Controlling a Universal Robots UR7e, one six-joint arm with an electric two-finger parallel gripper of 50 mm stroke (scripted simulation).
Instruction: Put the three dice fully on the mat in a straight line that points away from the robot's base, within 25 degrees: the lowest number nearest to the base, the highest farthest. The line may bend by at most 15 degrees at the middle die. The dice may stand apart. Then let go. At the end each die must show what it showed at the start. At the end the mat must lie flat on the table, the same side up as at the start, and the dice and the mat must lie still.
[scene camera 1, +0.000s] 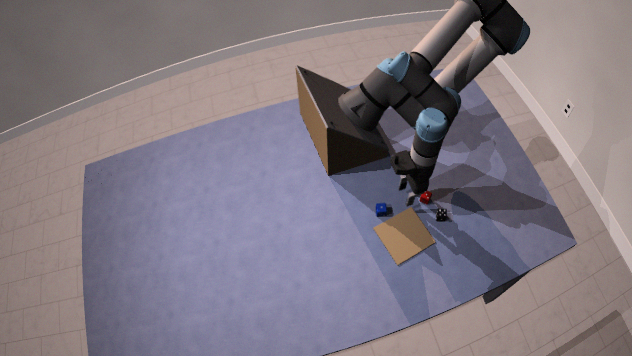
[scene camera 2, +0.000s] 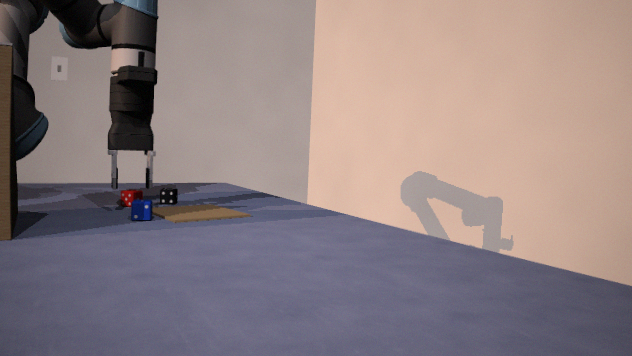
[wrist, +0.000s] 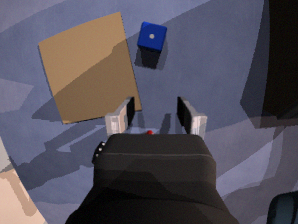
tan mat: scene camera 1; scene camera 2; wrist 89, 69
same spot on tan mat: (scene camera 2: 177, 214) = (scene camera 1: 392, 226)
